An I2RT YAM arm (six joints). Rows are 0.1 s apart.
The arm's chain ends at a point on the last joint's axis. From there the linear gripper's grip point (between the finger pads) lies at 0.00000 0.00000 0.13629 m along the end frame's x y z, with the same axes.
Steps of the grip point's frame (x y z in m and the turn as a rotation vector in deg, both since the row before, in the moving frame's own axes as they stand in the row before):
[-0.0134 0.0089 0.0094 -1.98 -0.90 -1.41]
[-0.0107 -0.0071 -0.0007 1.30 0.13 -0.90]
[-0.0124 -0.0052 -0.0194 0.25 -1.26 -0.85]
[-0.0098 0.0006 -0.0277 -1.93 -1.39 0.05]
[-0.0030 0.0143 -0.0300 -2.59 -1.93 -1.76]
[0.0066 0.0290 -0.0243 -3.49 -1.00 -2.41]
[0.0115 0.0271 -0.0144 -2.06 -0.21 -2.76]
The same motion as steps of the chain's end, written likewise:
[-0.0113 0.0042 0.0095 -1.98 -0.90 -1.41]
[-0.0110 -0.0040 -0.0007 1.30 0.13 -0.90]
[-0.0094 -0.0046 -0.0194 0.25 -1.26 -0.85]
[-0.0065 -0.0040 -0.0276 -1.93 -1.39 0.05]
[0.0015 0.0081 -0.0298 -2.59 -1.93 -1.76]
[0.0088 0.0207 -0.0240 -3.49 -1.00 -2.41]
[0.0119 0.0222 -0.0143 -2.06 -0.21 -2.76]

